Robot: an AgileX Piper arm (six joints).
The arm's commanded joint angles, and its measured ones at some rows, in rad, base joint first. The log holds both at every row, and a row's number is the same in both.
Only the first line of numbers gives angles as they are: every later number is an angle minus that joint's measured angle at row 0.
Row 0, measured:
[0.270 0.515 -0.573 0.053 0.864 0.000]
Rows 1 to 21, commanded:
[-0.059 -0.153 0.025 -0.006 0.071 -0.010]
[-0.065 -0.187 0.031 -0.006 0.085 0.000]
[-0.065 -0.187 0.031 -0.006 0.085 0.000]
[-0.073 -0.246 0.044 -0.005 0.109 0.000]
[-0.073 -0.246 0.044 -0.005 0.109 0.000]
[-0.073 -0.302 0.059 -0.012 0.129 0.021]
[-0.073 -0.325 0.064 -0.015 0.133 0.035]
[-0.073 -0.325 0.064 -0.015 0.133 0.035]
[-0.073 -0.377 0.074 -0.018 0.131 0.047]
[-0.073 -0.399 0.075 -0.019 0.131 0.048]
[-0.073 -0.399 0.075 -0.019 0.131 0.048]
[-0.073 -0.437 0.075 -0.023 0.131 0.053]
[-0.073 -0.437 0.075 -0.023 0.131 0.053]
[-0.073 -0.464 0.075 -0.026 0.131 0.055]
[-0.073 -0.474 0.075 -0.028 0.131 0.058]
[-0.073 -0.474 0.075 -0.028 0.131 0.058]
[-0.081 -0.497 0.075 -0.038 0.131 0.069]
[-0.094 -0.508 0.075 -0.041 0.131 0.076]
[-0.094 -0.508 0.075 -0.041 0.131 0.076]
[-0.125 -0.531 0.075 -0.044 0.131 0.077]
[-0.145 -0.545 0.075 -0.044 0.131 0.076]
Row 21, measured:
[-0.101 -0.508 0.074 -0.033 0.130 0.064]
